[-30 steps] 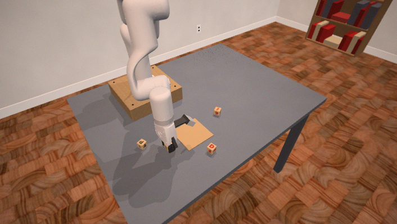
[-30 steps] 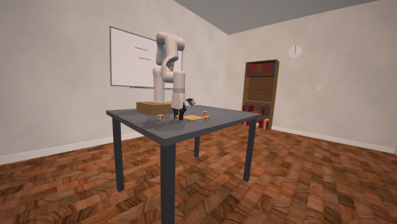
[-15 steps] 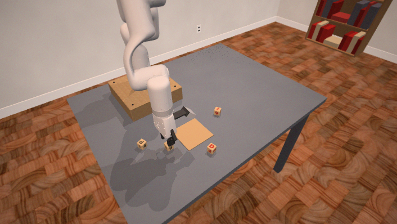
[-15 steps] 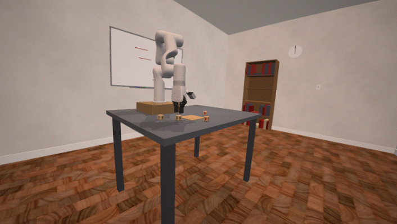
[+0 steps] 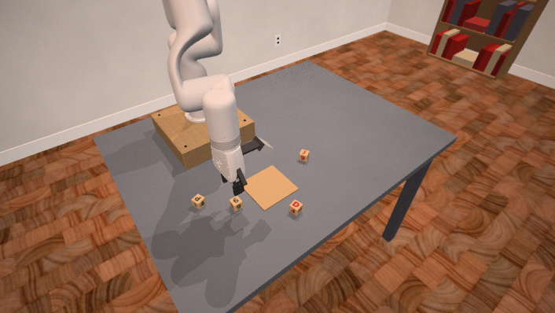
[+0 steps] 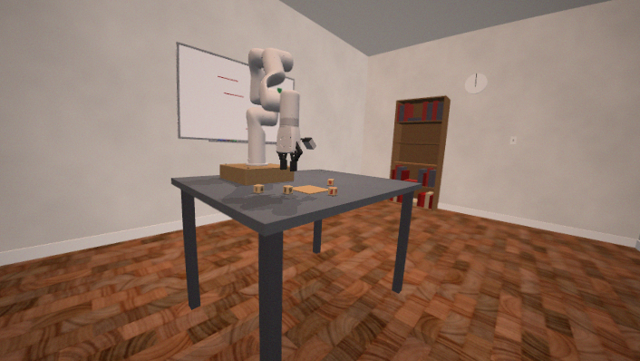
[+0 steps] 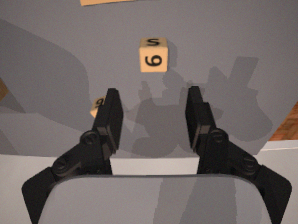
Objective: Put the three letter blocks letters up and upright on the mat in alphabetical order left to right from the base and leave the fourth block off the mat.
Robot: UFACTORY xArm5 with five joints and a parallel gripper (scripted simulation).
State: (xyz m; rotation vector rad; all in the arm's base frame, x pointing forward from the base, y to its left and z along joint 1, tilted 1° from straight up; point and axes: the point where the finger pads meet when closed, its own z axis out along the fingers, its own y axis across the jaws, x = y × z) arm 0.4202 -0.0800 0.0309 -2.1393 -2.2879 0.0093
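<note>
Right now my hand is 110 mm short of the wooden block, 140 mm to the right of it and 100 mm above it. The rest, counted from my hand: tan mat 10 mm behind, 130 mm to the left, 110 mm below.
</note>
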